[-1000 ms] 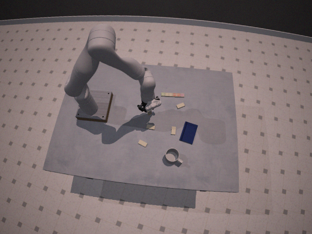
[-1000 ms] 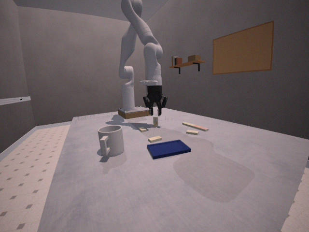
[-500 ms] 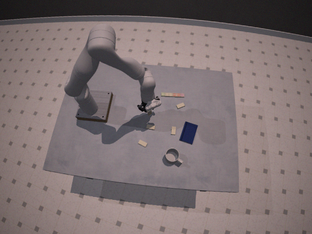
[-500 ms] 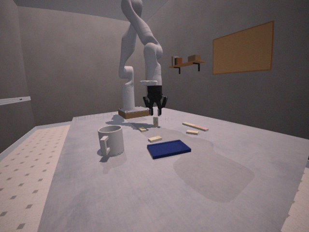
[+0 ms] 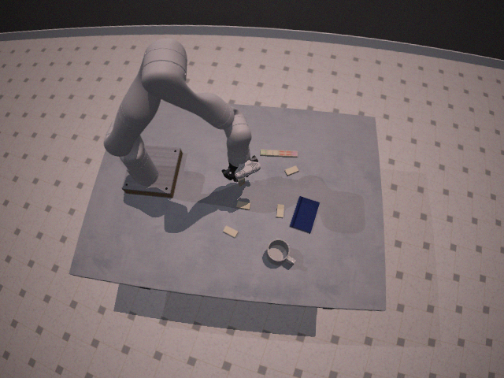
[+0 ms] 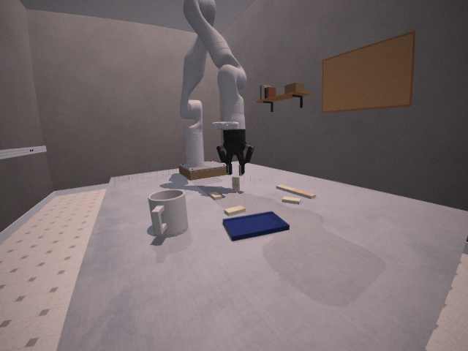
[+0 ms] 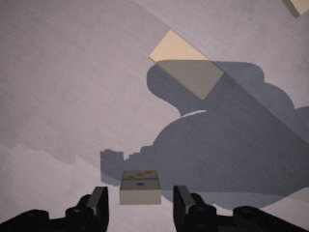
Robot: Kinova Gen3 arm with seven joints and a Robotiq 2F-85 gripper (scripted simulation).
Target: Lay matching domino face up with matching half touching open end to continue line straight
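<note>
My gripper is now 50 mm above the cream domino.
</note>
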